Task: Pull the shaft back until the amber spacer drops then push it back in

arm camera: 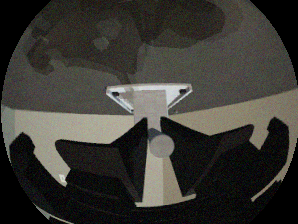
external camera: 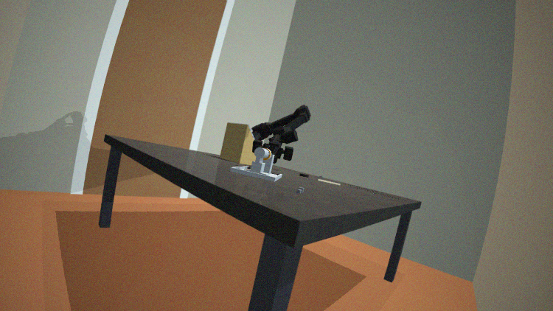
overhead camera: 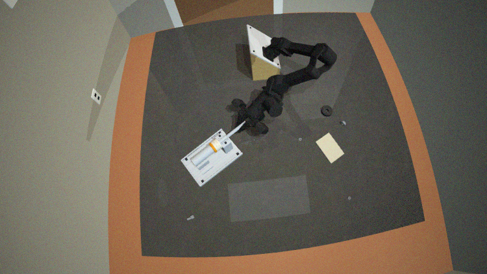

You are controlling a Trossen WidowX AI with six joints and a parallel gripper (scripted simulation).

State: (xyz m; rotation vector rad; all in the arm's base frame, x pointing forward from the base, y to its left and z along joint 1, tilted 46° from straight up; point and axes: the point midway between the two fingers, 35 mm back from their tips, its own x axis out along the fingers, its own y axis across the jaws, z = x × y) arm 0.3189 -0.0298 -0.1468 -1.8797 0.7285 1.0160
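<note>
Now: the pale shaft 2 cm ahead of my gripper tip, 3 cm to the right of it and 2 cm above it. From my gripper tip the other things lie so: white baseplate (10 cm ahead, 12 cm to the right, 1 cm below); then small amber spacer (8 cm ahead, 10 cm to the right, 2 cm above); then cream card (7 cm ahead, 40 cm to the left, 6 cm below).
</note>
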